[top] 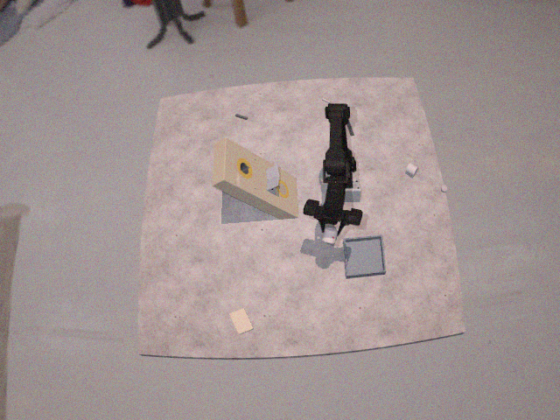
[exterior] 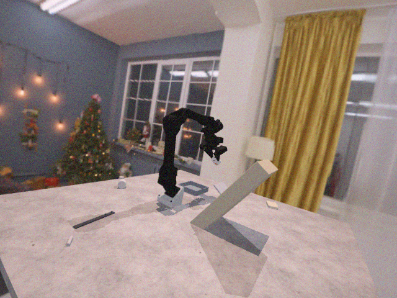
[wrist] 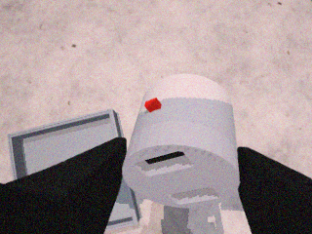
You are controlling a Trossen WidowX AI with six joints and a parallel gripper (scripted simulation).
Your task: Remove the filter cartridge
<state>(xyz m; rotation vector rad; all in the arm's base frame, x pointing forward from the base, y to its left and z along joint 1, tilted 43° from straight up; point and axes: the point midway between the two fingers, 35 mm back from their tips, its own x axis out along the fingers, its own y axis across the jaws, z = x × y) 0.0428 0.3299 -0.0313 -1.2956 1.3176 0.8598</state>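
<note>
My gripper tip is now 230 mm above the grey tray, 130 mm past it and 10 mm to the left of it. From my gripper tip the other things lie so: round filter cartridge (right at my gripper tip); then service panel (270 mm ahead, 250 mm to the right, 70 mm below).
</note>
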